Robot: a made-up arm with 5 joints.
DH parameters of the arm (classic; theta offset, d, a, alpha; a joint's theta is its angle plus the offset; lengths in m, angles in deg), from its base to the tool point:
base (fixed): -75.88 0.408 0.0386 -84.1
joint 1: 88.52 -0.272 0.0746 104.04
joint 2: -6.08 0.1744 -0.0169 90
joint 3: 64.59 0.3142 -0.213 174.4
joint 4: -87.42 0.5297 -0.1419 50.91
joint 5: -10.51 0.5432 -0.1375 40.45
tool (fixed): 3.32 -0.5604 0 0
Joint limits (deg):
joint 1: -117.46..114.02
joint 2: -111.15..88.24
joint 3: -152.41..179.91
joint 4: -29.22..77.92
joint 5: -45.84..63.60
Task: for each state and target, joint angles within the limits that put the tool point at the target. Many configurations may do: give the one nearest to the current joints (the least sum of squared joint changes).
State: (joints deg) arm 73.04 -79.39 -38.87 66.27 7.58
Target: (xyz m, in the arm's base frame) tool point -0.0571 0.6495 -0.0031
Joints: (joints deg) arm 67.31 -108.55 -73.64 77.92 26.93
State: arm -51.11 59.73 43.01 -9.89 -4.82
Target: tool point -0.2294 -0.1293 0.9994
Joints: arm -35.13 88.24 79.03 -29.22 1.34
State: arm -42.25 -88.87 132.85 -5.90 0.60
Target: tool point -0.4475 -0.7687 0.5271
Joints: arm -84.09 -109.87 127.98 -7.62 -25.00
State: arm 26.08 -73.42 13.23 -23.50 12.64
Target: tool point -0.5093 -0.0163 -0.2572
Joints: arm 20.42 -80.54 12.12 -25.50 15.51
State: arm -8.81 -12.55 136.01 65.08 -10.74
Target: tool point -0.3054 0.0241 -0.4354
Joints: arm 34.94 -52.96 100.64 77.25 -10.30
